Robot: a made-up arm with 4 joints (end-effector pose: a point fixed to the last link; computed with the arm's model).
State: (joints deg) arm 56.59 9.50 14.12 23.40
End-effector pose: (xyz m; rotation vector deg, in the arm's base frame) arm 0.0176 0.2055 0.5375 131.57 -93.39 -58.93
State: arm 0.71 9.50 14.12 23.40
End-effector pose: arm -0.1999 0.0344 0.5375 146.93 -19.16 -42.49
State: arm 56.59 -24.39 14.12 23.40
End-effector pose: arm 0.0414 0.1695 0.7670 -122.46 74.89 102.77
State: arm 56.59 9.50 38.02 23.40
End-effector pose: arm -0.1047 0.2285 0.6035 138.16 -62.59 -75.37
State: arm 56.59 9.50 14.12 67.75
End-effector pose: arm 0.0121 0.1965 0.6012 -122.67 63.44 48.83
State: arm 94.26 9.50 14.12 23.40
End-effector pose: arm 0.2062 0.1770 0.5375 -96.05 133.20 60.82
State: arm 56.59 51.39 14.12 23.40
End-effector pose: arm 0.0899 0.0960 0.2828 122.41 -100.37 -1.19
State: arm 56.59 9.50 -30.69 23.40
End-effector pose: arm 0.2131 0.0390 0.5007 104.02 -141.87 -20.71
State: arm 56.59 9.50 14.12 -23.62
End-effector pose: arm -0.0060 0.1727 0.4824 85.47 -83.90 -44.28
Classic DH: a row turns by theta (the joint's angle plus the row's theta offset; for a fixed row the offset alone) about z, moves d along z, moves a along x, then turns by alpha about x. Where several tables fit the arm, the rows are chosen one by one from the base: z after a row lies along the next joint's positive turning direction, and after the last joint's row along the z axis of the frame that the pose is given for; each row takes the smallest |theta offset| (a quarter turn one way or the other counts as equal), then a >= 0, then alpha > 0; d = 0 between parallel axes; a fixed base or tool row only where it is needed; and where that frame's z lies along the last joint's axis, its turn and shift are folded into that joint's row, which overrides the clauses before.
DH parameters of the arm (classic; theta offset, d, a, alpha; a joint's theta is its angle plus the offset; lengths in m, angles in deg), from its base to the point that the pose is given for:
base (fixed): -50.52 0 0.1103 180
joint 1: -50.52 -0.5815 0.1267 -90
joint 2: -4.34 0.1978 -0.1672 -129.45
joint 3: -83.79 0.1772 -0.2362 -80.69
joint 4: 5.53 -0.1247 -0.0855 -129.41
tool (fixed): -57.74 0.0059 0 0

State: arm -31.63 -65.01 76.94 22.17
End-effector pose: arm 0.2730 -0.1348 1.1178 27.57 86.26 -111.96
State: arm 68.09 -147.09 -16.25 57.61
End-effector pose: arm 0.3648 -0.3383 0.7146 15.12 17.51 129.17
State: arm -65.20 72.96 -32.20 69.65
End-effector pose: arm -0.0670 0.0525 0.4136 -104.98 -59.43 -20.29
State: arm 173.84 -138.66 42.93 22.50
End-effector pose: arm -0.4942 -0.1514 0.8120 -37.20 -13.93 5.09
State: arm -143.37 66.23 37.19 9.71
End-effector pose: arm 0.1671 -0.1866 0.1775 -74.97 -140.54 -67.03
